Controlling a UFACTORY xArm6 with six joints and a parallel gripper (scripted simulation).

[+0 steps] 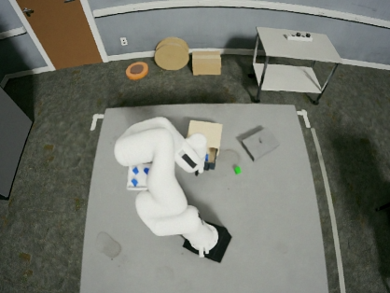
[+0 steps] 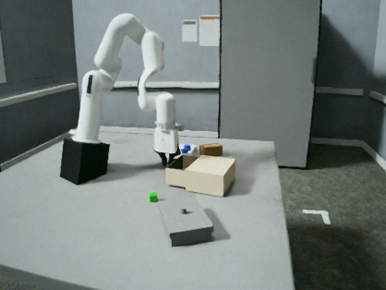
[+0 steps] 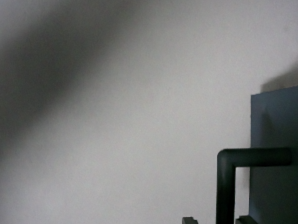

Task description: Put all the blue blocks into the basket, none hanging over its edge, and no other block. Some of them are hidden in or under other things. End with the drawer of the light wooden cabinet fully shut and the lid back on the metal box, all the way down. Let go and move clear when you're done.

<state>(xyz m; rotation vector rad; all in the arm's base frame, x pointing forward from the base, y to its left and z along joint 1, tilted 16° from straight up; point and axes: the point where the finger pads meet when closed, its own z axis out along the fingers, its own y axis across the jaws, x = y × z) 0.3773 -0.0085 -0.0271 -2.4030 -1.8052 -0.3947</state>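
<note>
Now: hand 80 mm short of the dark-rimmed drawer, 30 mm above it and 20 mm to the left of it. Also, from my hand: light wooden cabinet (140 mm ahead, 40 mm to the right, 30 mm below); then green block (210 mm to the right, 60 mm below, 10 mm behind); then white basket (310 mm to the left, 60 mm below).
</note>
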